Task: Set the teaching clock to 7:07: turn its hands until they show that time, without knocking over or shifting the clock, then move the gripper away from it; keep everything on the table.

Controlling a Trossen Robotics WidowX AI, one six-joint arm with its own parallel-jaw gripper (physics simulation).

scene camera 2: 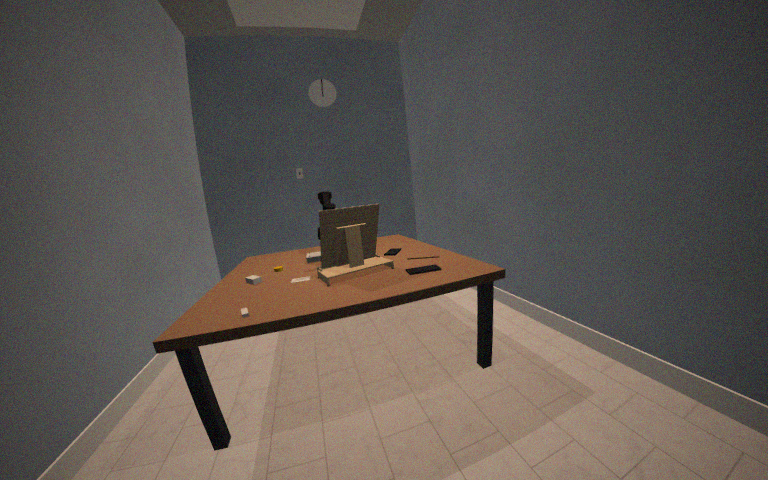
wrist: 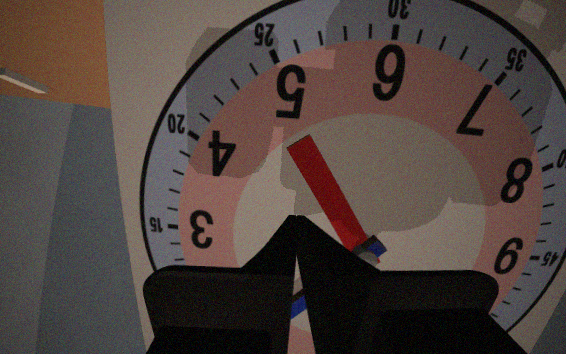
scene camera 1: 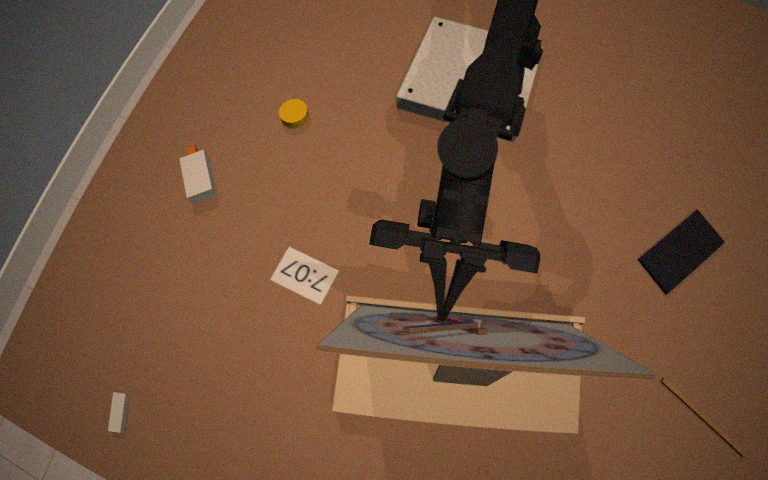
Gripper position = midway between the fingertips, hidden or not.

Observation:
The table carries a white box with orange cap [scene camera 1: 198, 179]. Further things: my gripper [scene camera 1: 441, 320], a teaching clock [scene camera 1: 370, 331] and a tan wooden base [scene camera 1: 453, 395].
The teaching clock shows as well in scene camera 2 [scene camera 2: 329, 220] and in the wrist view [wrist: 437, 128]. The tan wooden base also shows in scene camera 2 [scene camera 2: 350, 240]. My gripper also shows in the wrist view [wrist: 295, 222]. The wrist view does not show the white box with orange cap: it is out of frame.

